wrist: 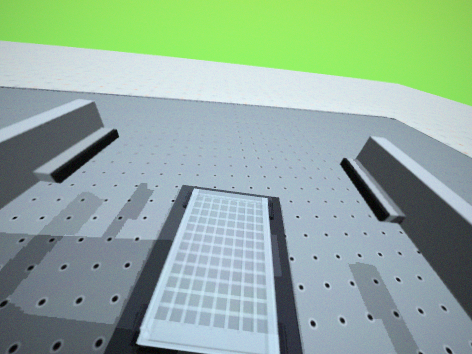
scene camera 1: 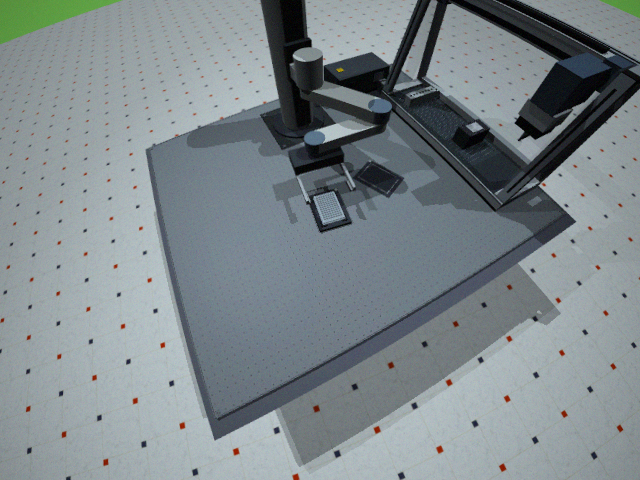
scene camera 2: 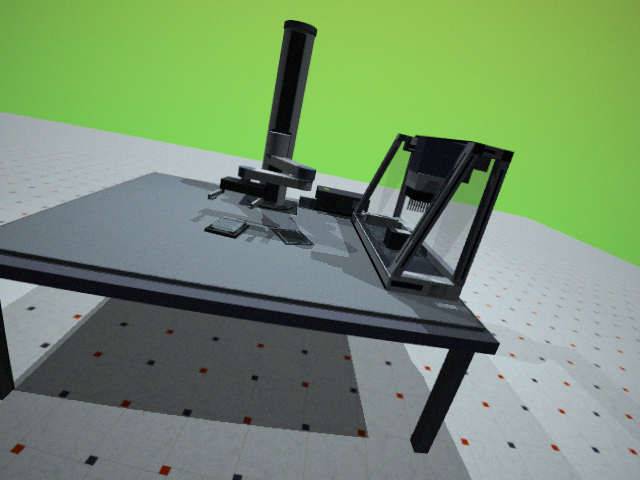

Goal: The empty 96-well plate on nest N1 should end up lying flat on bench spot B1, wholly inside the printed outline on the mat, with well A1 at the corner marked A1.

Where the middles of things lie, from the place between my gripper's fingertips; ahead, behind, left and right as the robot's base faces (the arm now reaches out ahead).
Labels:
The clear well plate (wrist: 217, 282) is 10 cm below my hand and 2 cm behind it. Also, from my hand: dark flat pad (scene camera 1: 375, 176) (26 cm to the left, 12 cm below, 6 cm behind); then dark nest block (wrist: 142, 293) (11 cm below, 2 cm behind).

